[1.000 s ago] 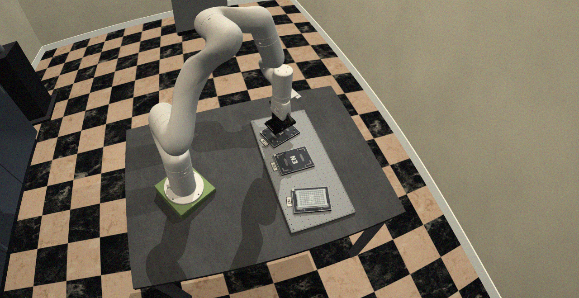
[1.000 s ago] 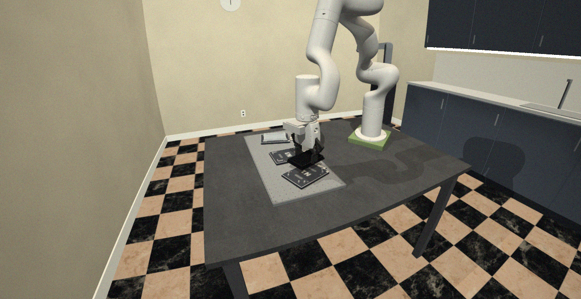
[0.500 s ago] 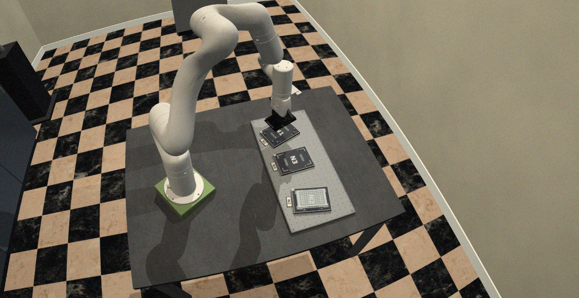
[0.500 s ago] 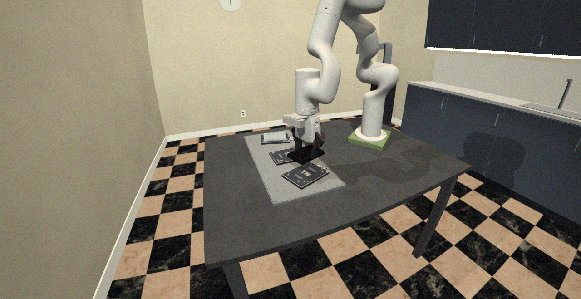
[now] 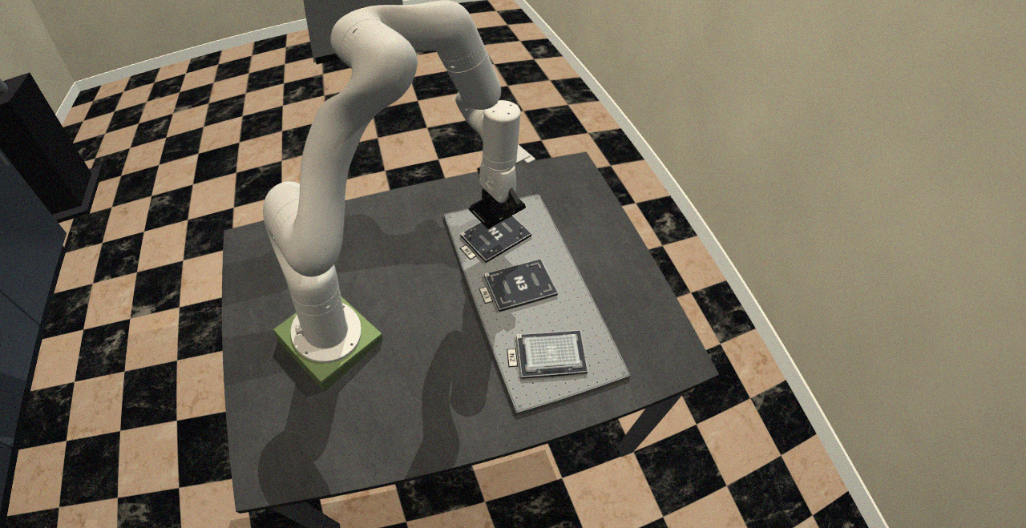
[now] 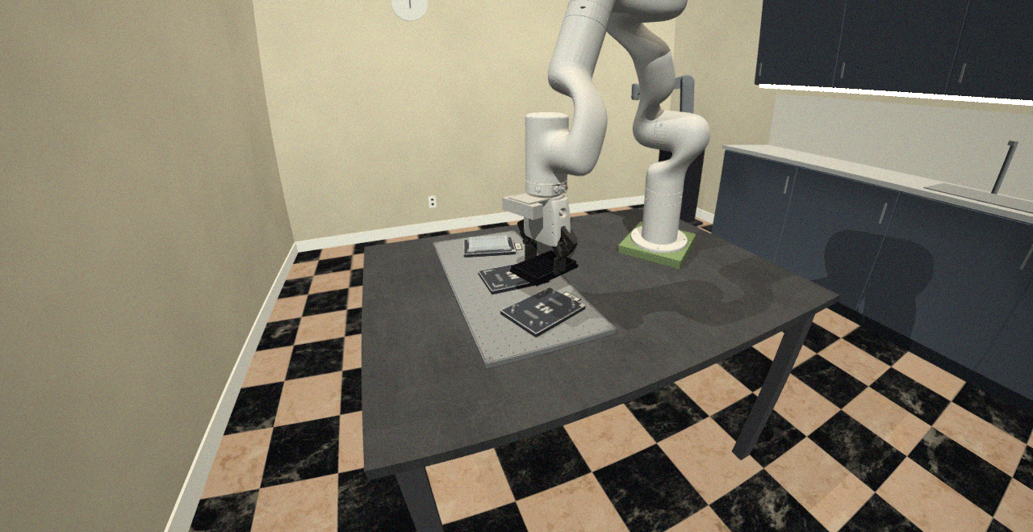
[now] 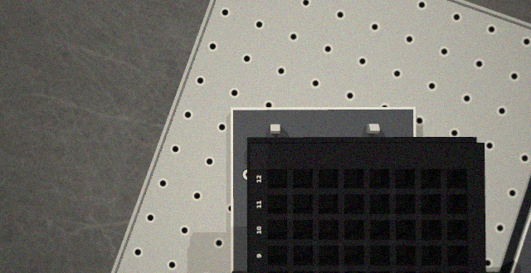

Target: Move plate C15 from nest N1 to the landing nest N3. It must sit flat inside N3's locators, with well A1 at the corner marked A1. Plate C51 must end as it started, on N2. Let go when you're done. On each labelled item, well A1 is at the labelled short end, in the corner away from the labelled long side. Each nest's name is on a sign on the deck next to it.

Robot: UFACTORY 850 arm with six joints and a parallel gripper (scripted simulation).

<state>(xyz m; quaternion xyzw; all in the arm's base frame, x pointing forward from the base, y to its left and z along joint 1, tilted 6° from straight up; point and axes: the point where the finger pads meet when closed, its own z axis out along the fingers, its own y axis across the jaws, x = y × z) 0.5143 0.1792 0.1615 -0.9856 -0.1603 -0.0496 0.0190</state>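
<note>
The dark nest base lies 180 mm to the right of my hand, 130 mm below it and 10 mm ahead of it. The rest, counted from my hand: black plate C15 (10 mm below); white plate C51 (400 mm to the right, 110 mm below).
</note>
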